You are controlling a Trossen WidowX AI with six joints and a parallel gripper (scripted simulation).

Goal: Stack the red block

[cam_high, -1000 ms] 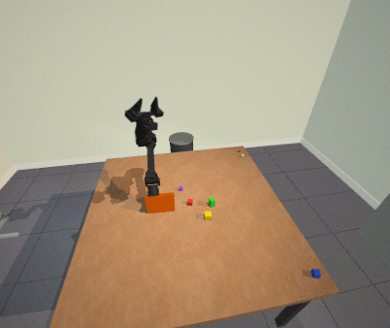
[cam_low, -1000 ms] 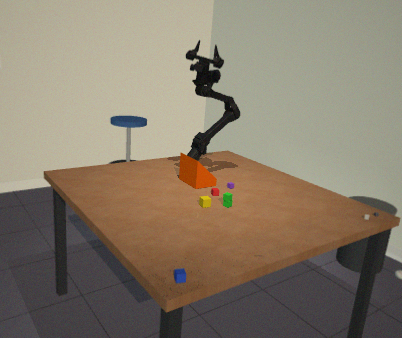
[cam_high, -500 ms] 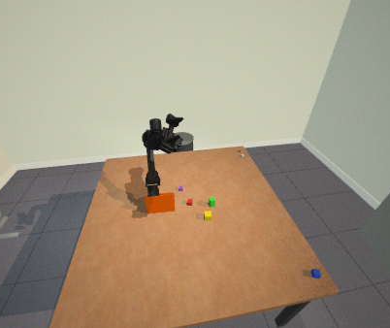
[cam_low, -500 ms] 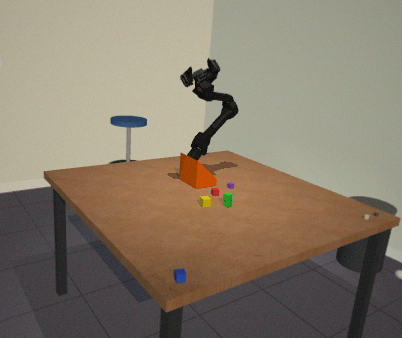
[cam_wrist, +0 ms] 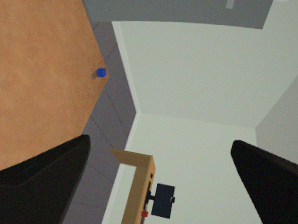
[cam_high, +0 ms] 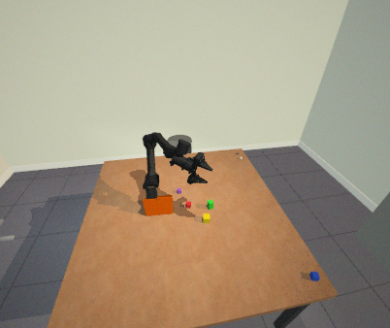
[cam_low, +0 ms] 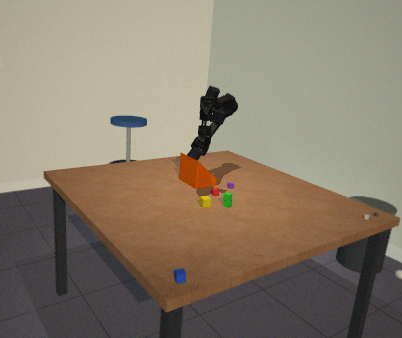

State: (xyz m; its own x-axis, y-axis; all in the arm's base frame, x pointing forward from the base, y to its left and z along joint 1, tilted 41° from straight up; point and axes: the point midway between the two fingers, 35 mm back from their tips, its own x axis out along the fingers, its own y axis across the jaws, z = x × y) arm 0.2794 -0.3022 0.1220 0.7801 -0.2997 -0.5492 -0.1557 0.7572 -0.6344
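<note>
The red block lies 380 mm below my gripper tip, 170 mm to the left of it and 90 mm behind it. From my gripper tip the other things lie so: yellow cube 370 mm below, 30 mm to the left; purple cube 380 mm below, 310 mm to the left, 130 mm behind; blue cube 450 mm ahead, 410 mm to the right, 380 mm below.
</note>
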